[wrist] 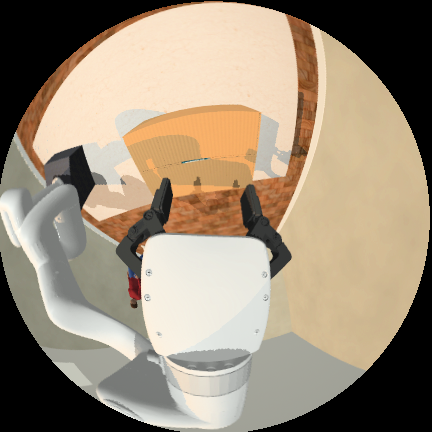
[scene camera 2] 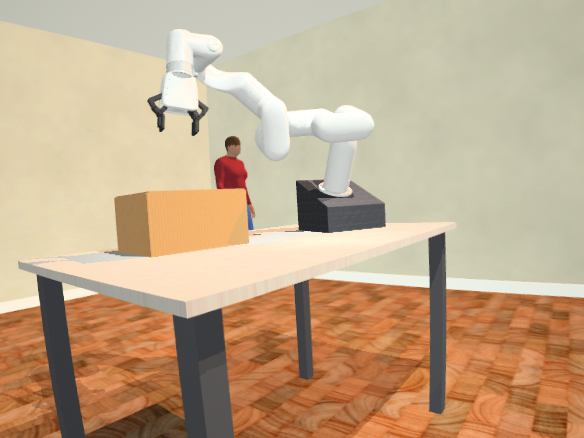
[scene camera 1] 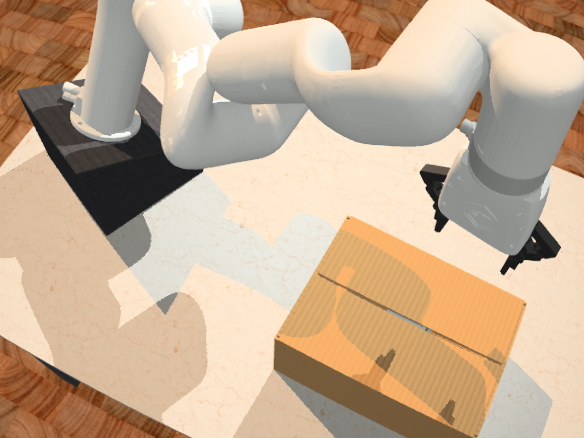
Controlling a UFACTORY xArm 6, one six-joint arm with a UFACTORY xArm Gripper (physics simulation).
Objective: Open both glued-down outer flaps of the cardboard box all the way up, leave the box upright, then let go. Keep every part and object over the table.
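Places are measured from the arm's base along level axes (x back, y right, z up), in metres.
Pixels of known places: gripper, fingertip midpoint: [wrist: 207,187] [scene camera 2: 178,132] [scene camera 1: 475,244]; arm's base at its link origin: [scene camera 2: 334,190] [scene camera 1: 105,120].
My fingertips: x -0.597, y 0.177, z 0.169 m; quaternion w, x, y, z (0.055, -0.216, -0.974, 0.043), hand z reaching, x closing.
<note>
For each thing: its top centre in the pictures, then the offset to it from my fingertips. "pt": a spot on its surface instead. Level surfaces: height alone.
- closed cardboard box at its top centre: [scene camera 1: 410,320] [wrist: 195,160] [scene camera 2: 179,192] dx +0.035, dy +0.044, dz -0.158 m
- thin pale-blue strip at a spot on its surface: [scene camera 1: 407,320] [wrist: 193,155] pt dx +0.036, dy +0.038, dz -0.174 m
- table at its surface level: dz -0.314 m
The closed cardboard box [scene camera 1: 350,387] [scene camera 2: 195,220] [wrist: 240,108] stands upright on the table. Its far flap [scene camera 1: 465,305] [wrist: 220,135] and near flap [scene camera 1: 370,340] [wrist: 220,172], as seen in scene camera 1, both lie flat and meet at a narrow seam. A thin pale-blue strip [scene camera 1: 407,320] [wrist: 195,161] shows in the seam. My gripper [scene camera 1: 471,251] [scene camera 2: 178,132] [wrist: 207,187] is open and empty, with its fingers pointing down. It hangs well above the box, touching nothing. Finger shadows fall on the near flap. The flaps' top faces are hidden in scene camera 2.
The table [scene camera 1: 240,320] [scene camera 2: 280,255] [wrist: 215,55] has an edge close to the box. The black arm base [scene camera 1: 130,195] [scene camera 2: 355,215] [wrist: 65,162] stands at the other end. A person in red [scene camera 2: 231,172] [wrist: 134,287] stands behind the table in scene camera 2.
</note>
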